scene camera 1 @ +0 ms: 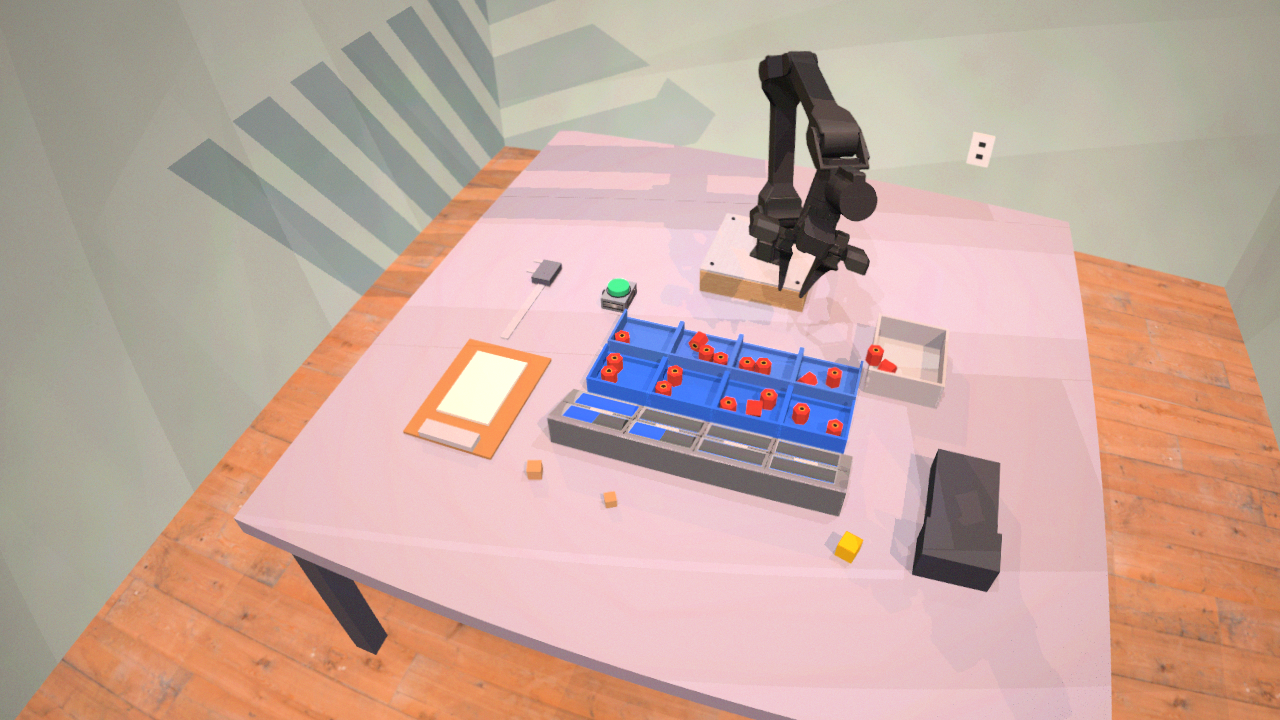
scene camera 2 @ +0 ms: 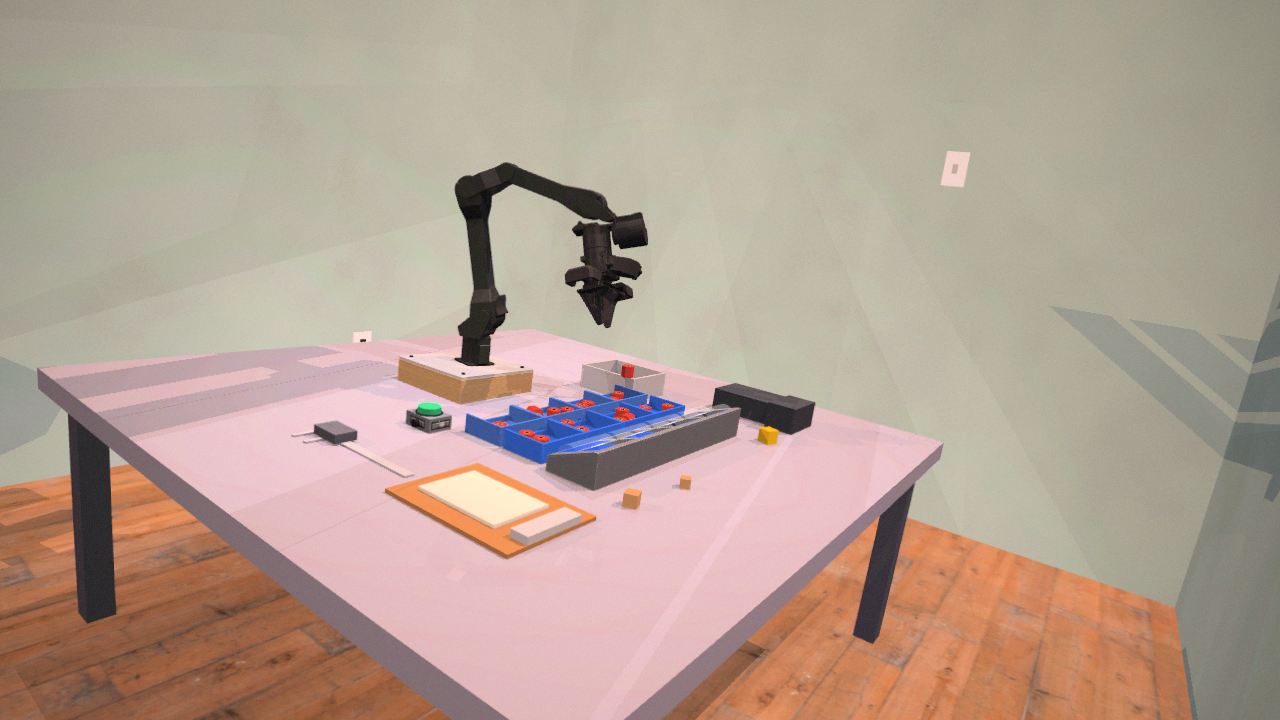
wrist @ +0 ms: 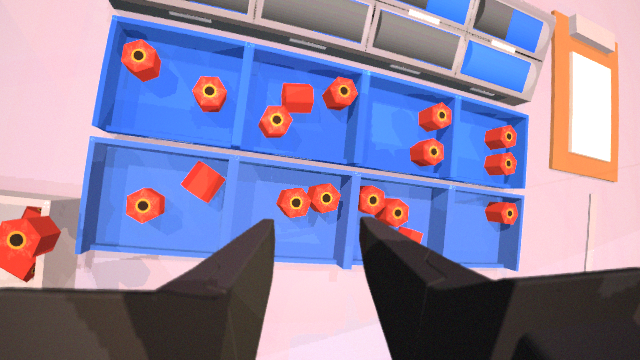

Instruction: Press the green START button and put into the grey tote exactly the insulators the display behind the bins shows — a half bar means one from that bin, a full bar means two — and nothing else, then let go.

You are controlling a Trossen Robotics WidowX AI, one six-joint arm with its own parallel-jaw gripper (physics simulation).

My gripper shows in scene camera 1 (789, 293), in scene camera 2 and in the wrist view. One and the same spot on my gripper: (scene camera 2: 600, 300) is (wrist: 466, 267).
